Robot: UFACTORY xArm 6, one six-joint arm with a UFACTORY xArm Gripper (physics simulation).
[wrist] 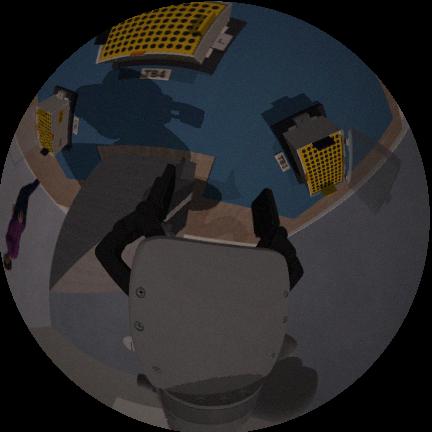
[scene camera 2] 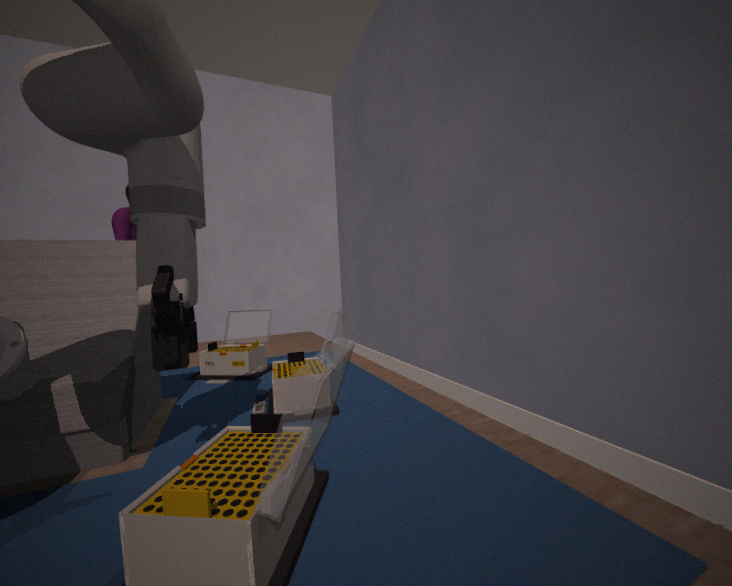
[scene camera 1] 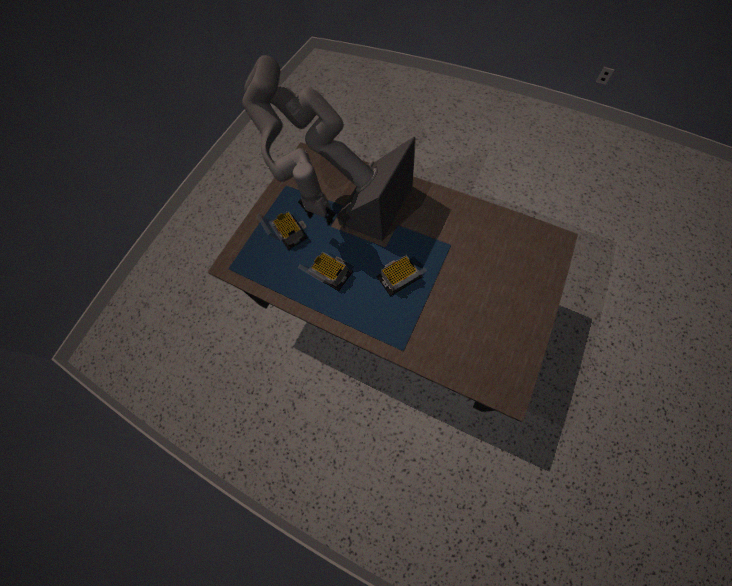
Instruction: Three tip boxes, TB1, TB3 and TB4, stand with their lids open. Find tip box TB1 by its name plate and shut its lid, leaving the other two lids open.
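Where they show: gripper, fingertip midpoint: (wrist: 218, 185) (scene camera 2: 178, 360) (scene camera 1: 321, 219); arm's base at its link origin: (scene camera 1: 367, 181).
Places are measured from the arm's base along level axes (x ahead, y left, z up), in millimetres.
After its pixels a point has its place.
Tip box TB1 (scene camera 1: 286, 226) @(y -286, x 276, z -71 mm) (scene camera 2: 225, 470) @(y -291, x 263, z -70 mm) (wrist: 324, 165) @(y -285, x 272, z -71 mm) is white with a yellow rack; its name plate (wrist: 282, 161) @(y -248, x 218, z -125 mm) reads TB1 in the wrist view. Its clear lid (scene camera 1: 263, 224) @(y -335, x 338, z 16 mm) (scene camera 2: 311, 439) @(y -360, x 308, z -31 mm) (wrist: 375, 170) @(y -324, x 338, z -18 mm) stands open on the side away from my gripper. My gripper (scene camera 1: 317, 213) @(y -123, x 232, z -12 mm) (scene camera 2: 183, 351) @(y -123, x 232, z -12 mm) (wrist: 218, 185) @(y -123, x 232, z -12 mm) is open and empty, above the mat beside TB1, apart from it. Tip box TB4 (scene camera 1: 329, 267) (scene camera 2: 300, 384) (wrist: 165, 32) is the middle box, its lid open. The third box, TB3 (scene camera 1: 399, 272) (scene camera 2: 231, 360) @(y 204, x 323, z -86 mm) (wrist: 52, 125), also has its lid (scene camera 2: 248, 326) @(y 307, x 379, z -25 mm) open; its plate is too small to read.
The boxes stand on a blue mat (scene camera 1: 372, 317) @(y 202, x 534, z -127 mm) (scene camera 2: 439, 488) @(y -331, x 438, z -127 mm) (wrist: 240, 100) @(y -139, x 300, z -127 mm) on a wooden table (scene camera 1: 488, 305) @(y 621, x 344, z -130 mm). The arm's grey pedestal (scene camera 1: 396, 189) @(y 145, x 47, z 47 mm) (wrist: 95, 210) @(y 52, x 185, z 9 mm) stands close beside my gripper. A wall (scene camera 2: 518, 213) rises beyond the table's edge. A person (scene camera 2: 123, 223) (wrist: 16, 235) stands in the background.
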